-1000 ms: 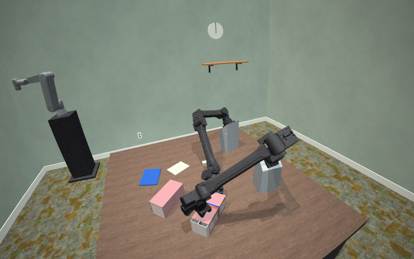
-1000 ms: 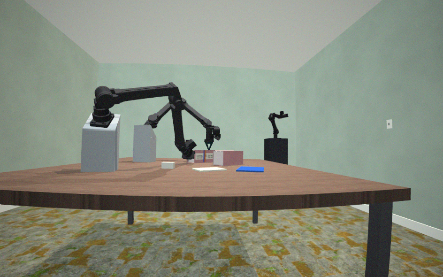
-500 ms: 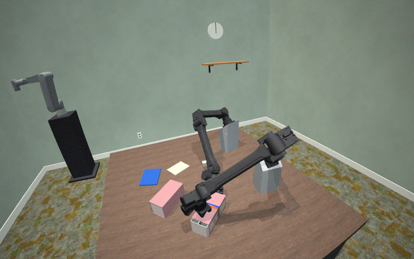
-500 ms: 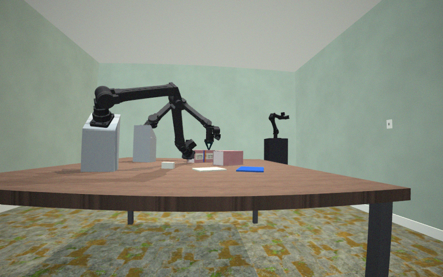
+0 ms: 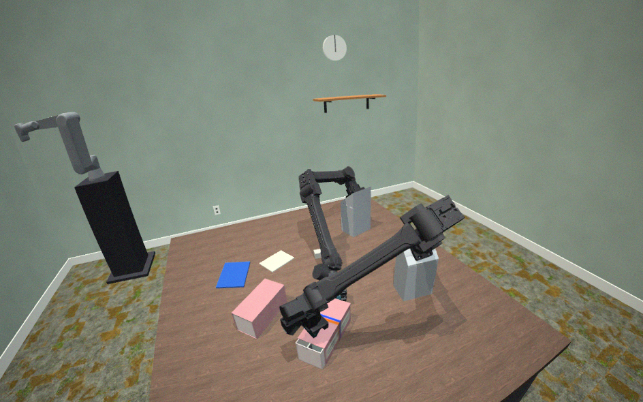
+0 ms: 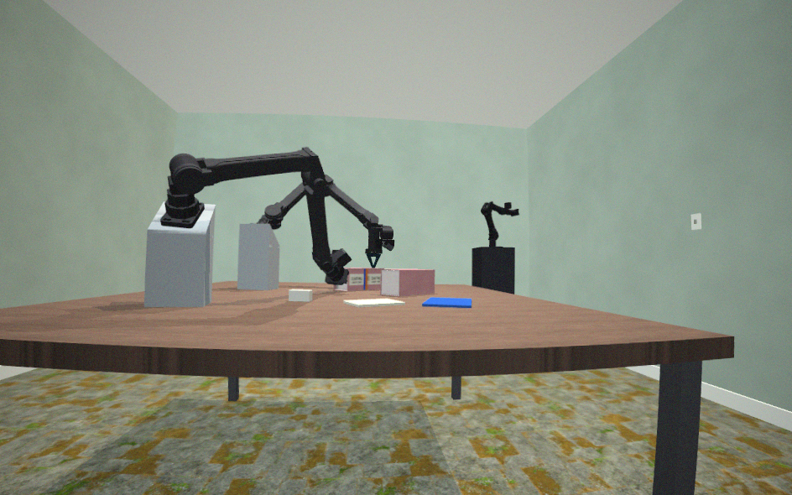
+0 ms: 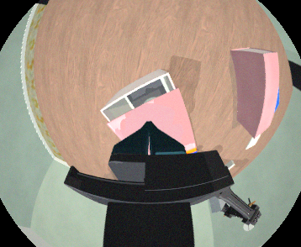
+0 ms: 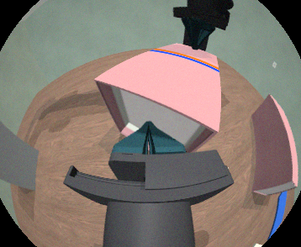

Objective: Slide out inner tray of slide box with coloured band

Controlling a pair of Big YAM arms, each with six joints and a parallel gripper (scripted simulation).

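My left gripper is now 6 cm past the slide box, 5 cm to the left of it and 7 cm above it. The rest, counted from my left hand: small white block 23 cm behind, 61 cm to the right, 10 cm below; then blue pad 26 cm ahead, 62 cm to the right, 11 cm below; then cream sheet 2 cm ahead, 65 cm to the right, 11 cm below.
The slide box is 9 cm ahead of my right hand, 8 cm to the left of it and 1 cm above it. From my right hand the other things lie so: small white block 48 cm to the right, 9 cm behind, 2 cm below; then blue pad 49 cm to the right, 41 cm ahead, 3 cm below; then cream sheet 52 cm to the right, 16 cm ahead, 3 cm below.
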